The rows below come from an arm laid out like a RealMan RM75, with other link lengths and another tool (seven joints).
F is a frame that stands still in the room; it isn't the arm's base.
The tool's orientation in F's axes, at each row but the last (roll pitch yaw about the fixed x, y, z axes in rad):
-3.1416 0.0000 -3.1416
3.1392 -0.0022 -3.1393
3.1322 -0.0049 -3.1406
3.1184 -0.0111 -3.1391
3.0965 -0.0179 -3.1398
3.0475 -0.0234 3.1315
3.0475 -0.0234 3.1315
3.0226 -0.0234 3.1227
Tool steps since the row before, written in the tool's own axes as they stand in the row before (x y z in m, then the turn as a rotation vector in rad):
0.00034 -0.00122 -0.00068 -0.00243 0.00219 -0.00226
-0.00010 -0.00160 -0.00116 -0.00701 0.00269 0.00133
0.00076 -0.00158 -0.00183 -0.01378 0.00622 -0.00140
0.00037 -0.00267 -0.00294 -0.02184 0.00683 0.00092
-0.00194 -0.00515 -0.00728 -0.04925 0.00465 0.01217
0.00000 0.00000 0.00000 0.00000 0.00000 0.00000
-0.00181 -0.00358 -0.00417 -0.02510 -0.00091 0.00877
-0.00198 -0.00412 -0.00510 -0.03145 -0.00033 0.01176
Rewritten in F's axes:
-0.00034 -0.00122 0.00068 0.00243 0.00219 0.00226
0.00011 -0.00160 0.00116 0.00700 0.00271 -0.00134
-0.00075 -0.00160 0.00182 0.01378 0.00622 0.00139
-0.00033 -0.00274 0.00288 0.02181 0.00690 -0.00100
0.00208 -0.00547 0.00700 0.04902 0.00528 -0.01283
0.00000 0.00000 0.00000 0.00000 0.00000 0.00000
0.00186 -0.00397 0.00377 0.02488 -0.00033 -0.00940
0.00200 -0.00473 0.00453 0.03118 0.00048 -0.01245

